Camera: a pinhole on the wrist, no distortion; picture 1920 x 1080 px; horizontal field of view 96.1 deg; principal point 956.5 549.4 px. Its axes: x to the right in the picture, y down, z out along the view. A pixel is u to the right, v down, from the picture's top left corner.
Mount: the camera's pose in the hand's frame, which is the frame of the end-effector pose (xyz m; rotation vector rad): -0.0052 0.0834 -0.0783 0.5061 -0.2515 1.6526
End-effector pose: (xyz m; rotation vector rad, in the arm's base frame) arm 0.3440 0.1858 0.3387 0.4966 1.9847 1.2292
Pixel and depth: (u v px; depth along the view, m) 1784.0 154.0 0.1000
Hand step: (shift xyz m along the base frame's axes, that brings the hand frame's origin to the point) -0.0036 0.1225 0.0827
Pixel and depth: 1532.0 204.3 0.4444
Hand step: 0.1646 0.4839 -0.0489
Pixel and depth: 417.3 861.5 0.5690
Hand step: 0.2908 -0.1224 -0.5007
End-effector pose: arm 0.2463 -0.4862 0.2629 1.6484 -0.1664 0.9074
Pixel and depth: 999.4 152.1 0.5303
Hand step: 0.4488 -0.1812 0.1325
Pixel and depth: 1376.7 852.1 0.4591
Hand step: 0.1133 -0.4467 -0.0260
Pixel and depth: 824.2 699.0 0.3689
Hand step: 0.1862 -0.1572 -0.1090
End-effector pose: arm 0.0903 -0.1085 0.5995 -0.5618 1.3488 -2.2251
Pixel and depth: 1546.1 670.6 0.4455
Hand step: 0.2956 -0.3764 0.0688
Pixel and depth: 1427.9 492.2 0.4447
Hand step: 0.1890 -0.3874 0.0965
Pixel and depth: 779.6 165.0 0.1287
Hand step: -0.0505 -0.0600 0.0039
